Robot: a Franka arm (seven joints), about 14 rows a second.
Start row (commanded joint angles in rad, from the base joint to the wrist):
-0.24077 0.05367 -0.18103 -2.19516 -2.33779 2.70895 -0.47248
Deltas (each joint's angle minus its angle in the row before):
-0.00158 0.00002 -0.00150 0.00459 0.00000 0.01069 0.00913
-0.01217 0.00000 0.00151 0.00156 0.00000 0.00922 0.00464
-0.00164 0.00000 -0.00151 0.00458 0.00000 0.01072 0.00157
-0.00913 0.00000 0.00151 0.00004 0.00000 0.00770 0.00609
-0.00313 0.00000 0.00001 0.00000 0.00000 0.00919 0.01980
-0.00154 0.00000 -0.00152 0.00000 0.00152 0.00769 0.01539
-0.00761 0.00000 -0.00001 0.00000 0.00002 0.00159 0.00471
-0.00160 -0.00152 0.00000 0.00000 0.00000 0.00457 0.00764
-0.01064 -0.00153 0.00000 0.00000 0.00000 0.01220 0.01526
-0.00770 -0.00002 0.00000 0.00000 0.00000 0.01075 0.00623
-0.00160 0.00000 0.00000 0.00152 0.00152 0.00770 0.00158
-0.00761 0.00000 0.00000 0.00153 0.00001 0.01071 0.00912
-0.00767 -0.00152 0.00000 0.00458 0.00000 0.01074 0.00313
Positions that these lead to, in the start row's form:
-0.24235 0.05369 -0.18253 -2.19057 -2.33779 2.71964 -0.46335
-0.25452 0.05369 -0.18102 -2.18901 -2.33779 2.72886 -0.45871
-0.25616 0.05369 -0.18253 -2.18443 -2.33779 2.73958 -0.45714
-0.26529 0.05369 -0.18102 -2.18439 -2.33779 2.74728 -0.45105
-0.26842 0.05369 -0.18101 -2.18439 -2.33779 2.75647 -0.43125
-0.26996 0.05369 -0.18253 -2.18439 -2.33627 2.76416 -0.41586
-0.27757 0.05369 -0.18254 -2.18439 -2.33625 2.76575 -0.41115
-0.27917 0.05217 -0.18254 -2.18439 -2.33625 2.77032 -0.40351
-0.28981 0.05064 -0.18254 -2.18439 -2.33625 2.78252 -0.38825
-0.29751 0.05062 -0.18254 -2.18439 -2.33625 2.79327 -0.38202
-0.29911 0.05062 -0.18254 -2.18287 -2.33473 2.80097 -0.38044
-0.30672 0.05062 -0.18254 -2.18134 -2.33472 2.81168 -0.37132
-0.31439 0.04910 -0.18254 -2.17676 -2.33472 2.82242 -0.36819

